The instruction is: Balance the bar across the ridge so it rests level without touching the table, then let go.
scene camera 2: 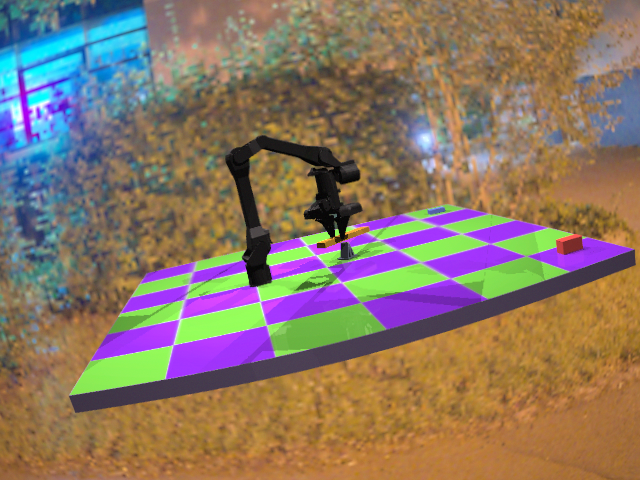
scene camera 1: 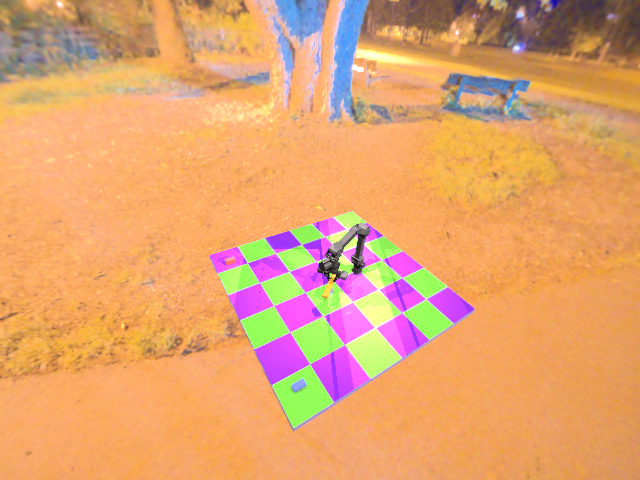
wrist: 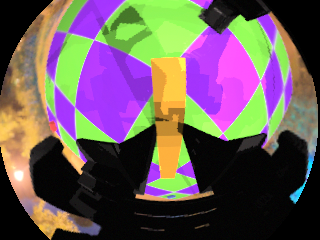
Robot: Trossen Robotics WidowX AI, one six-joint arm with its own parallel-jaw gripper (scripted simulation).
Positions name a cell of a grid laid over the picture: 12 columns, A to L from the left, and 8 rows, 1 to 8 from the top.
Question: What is my gripper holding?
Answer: A bar.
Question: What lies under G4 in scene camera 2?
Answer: My gripper.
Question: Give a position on a bar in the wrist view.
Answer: G3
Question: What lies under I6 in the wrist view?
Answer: My gripper.
